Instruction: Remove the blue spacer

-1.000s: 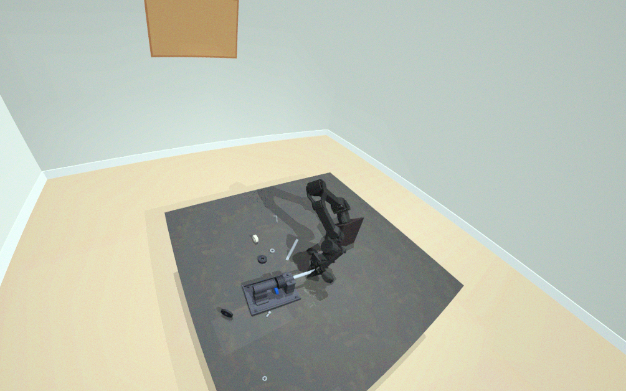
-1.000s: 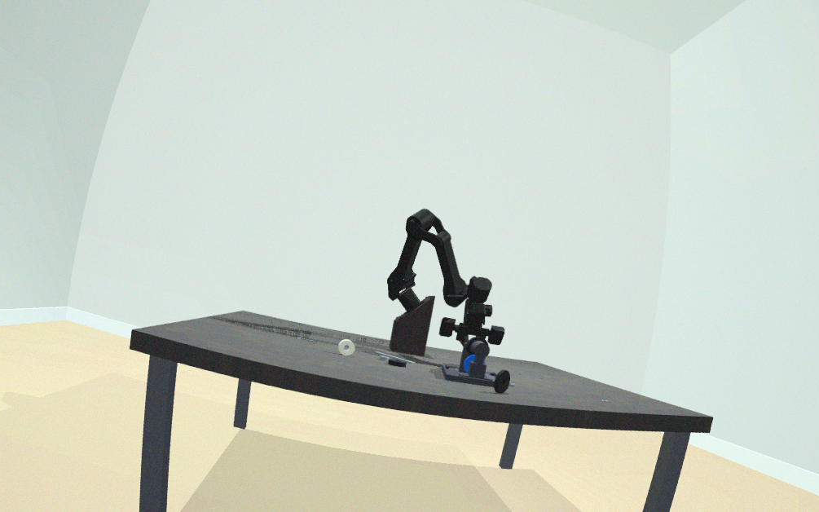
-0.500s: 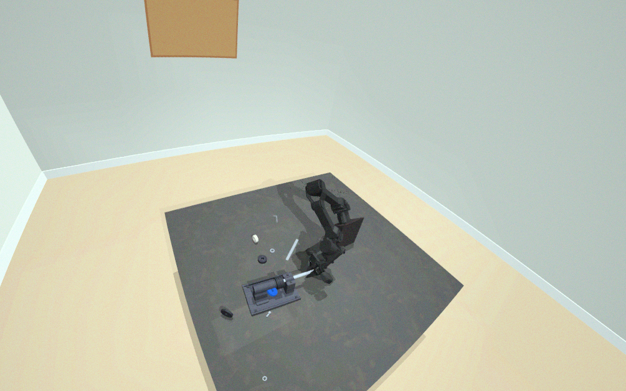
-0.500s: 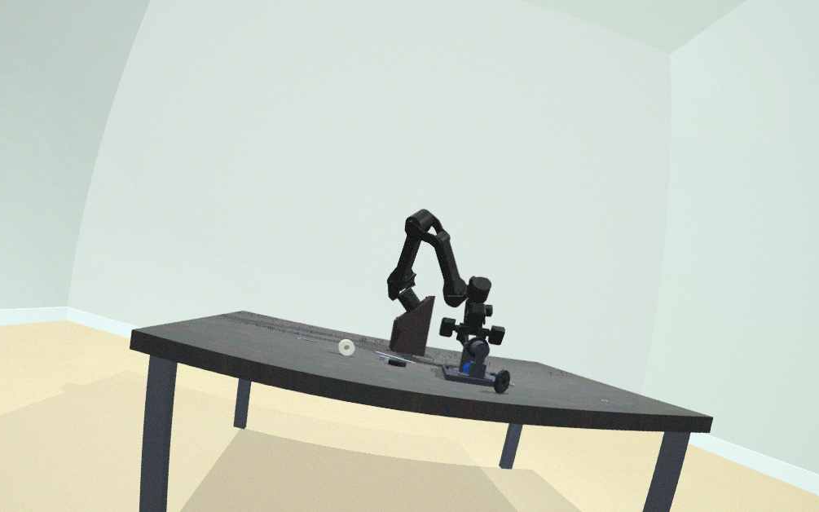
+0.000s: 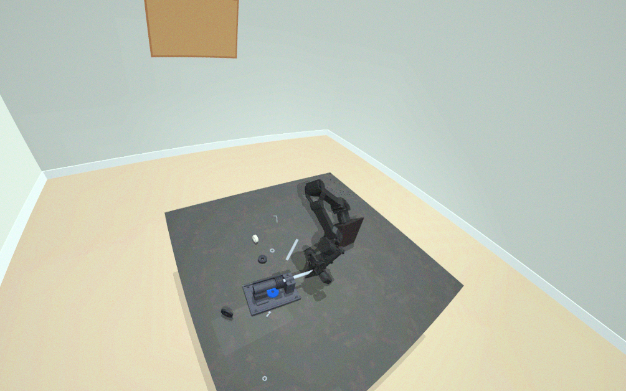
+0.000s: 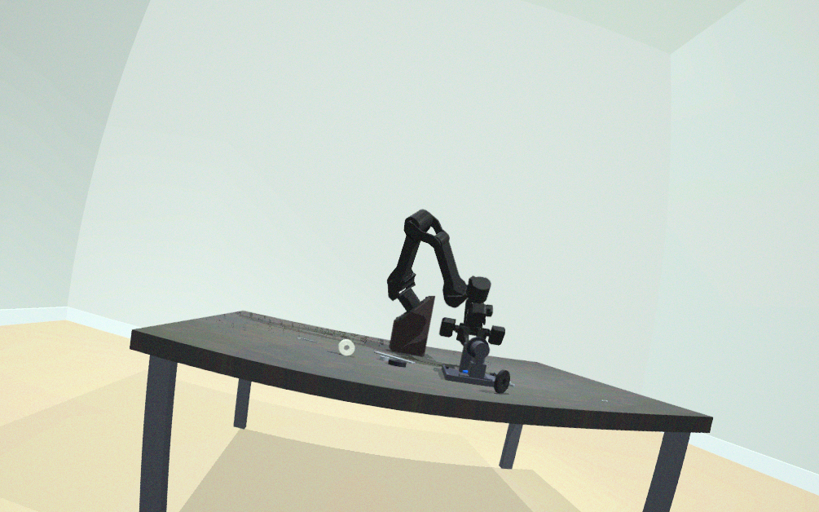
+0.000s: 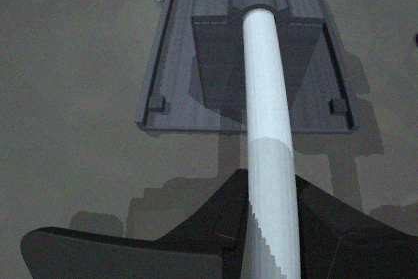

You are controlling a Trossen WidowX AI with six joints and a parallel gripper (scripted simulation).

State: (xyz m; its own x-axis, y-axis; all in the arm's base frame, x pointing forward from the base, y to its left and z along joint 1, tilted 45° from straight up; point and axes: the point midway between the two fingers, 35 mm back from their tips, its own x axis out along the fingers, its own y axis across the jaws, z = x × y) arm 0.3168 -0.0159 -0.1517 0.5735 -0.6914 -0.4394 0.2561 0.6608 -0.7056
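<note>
Right now the shaft is 5 cm ahead of my gripper tip, 3 cm above it and 1 cm to the right of it. From my gripper tip the other things lie so: blue spacer (15 cm ahead, 4 cm to the right, 4 cm below); white ring (35 cm to the right, 5 cm ahead, 3 cm below); bolt (22 cm ahead, 5 cm below, 3 cm to the left).
</note>
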